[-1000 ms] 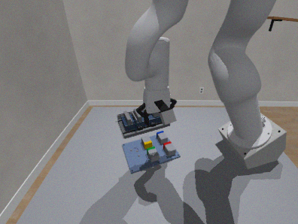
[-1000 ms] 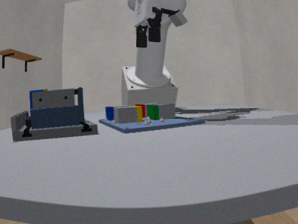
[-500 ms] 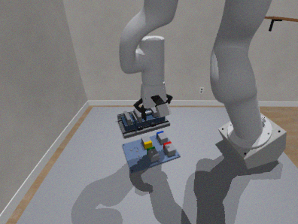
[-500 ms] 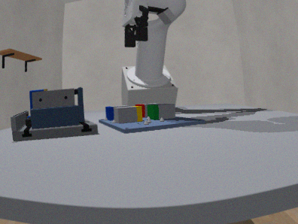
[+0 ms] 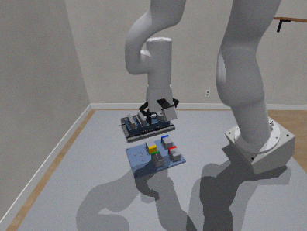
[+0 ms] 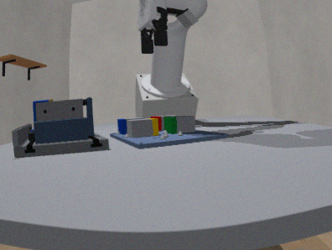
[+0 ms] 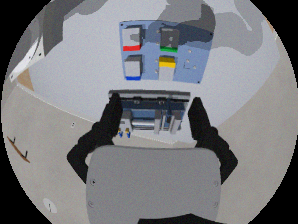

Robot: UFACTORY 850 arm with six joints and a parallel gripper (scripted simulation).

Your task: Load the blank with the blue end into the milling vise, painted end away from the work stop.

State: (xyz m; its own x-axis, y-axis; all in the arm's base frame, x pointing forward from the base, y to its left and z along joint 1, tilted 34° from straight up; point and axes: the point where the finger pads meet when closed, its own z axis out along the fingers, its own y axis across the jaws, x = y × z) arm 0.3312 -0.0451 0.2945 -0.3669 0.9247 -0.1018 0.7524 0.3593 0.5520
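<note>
My hand is 19 cm above the green-ended blank, 5 cm to the right of it and 1 cm short of it. Also, from my hand: yellow-ended blank 19 cm below, 5 cm ahead, 3 cm to the right; then red-ended blank 19 cm below, 7 cm behind, 1 cm to the left; then plate 22 cm below, 3 cm ahead, 1 cm to the left.
</note>
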